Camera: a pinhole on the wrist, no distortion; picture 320 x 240 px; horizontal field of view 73.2 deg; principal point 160.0 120.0 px. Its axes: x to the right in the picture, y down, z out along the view. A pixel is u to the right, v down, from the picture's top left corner.
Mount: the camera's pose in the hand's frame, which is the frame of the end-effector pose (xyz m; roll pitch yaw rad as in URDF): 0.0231 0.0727 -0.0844 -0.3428 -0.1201 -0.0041
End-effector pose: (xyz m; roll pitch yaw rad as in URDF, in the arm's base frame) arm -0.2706 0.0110 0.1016 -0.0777 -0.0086 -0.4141
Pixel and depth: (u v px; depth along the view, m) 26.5 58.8 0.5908
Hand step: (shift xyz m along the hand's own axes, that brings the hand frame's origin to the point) -0.4136 0.1150 0.4802
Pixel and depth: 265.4 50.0 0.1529
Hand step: 0.0781 0.0771 0.0841
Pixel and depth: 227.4 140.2 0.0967
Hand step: 0.0428 0.1137 0.0066
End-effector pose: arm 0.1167 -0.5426 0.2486 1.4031 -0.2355 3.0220
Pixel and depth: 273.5 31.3 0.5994
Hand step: 0.2589 0.0408 0.5962
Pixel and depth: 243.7 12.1 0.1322
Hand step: 0.0564 0.0546 0.0675
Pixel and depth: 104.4 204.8 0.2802
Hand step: -0.0751 0.2712 0.1321
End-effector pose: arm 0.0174 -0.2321 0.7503 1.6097 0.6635 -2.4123
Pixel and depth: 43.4 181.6 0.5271
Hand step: -0.3122 0.3932 0.3240
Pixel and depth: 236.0 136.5 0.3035
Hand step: 0.0966 0.1963 0.2045
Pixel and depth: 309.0 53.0 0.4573
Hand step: 0.2798 0.0914 0.4285
